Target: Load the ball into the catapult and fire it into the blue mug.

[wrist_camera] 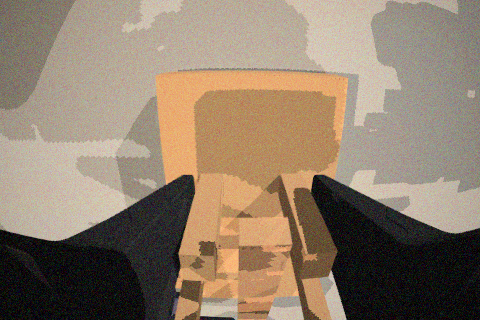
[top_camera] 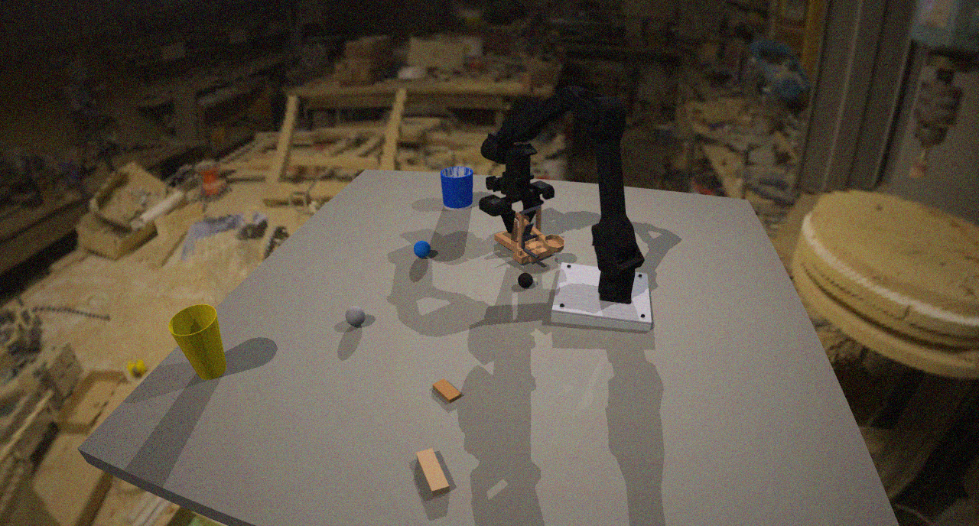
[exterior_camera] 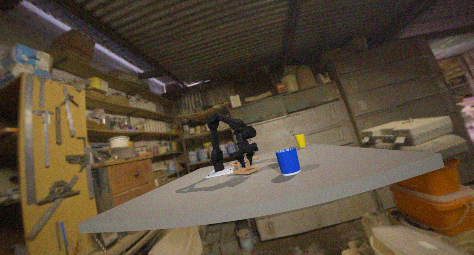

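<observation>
My gripper tip is 190 mm to the right of the black ball, 50 mm past it and 20 mm above it. Also, from my gripper tip: blue ball (210 mm ahead, 110 mm to the left, 20 mm below); blue mug (200 mm to the right, 200 mm ahead, 10 mm below); wooden catapult (60 mm to the left, 40 mm behind, 20 mm above).
</observation>
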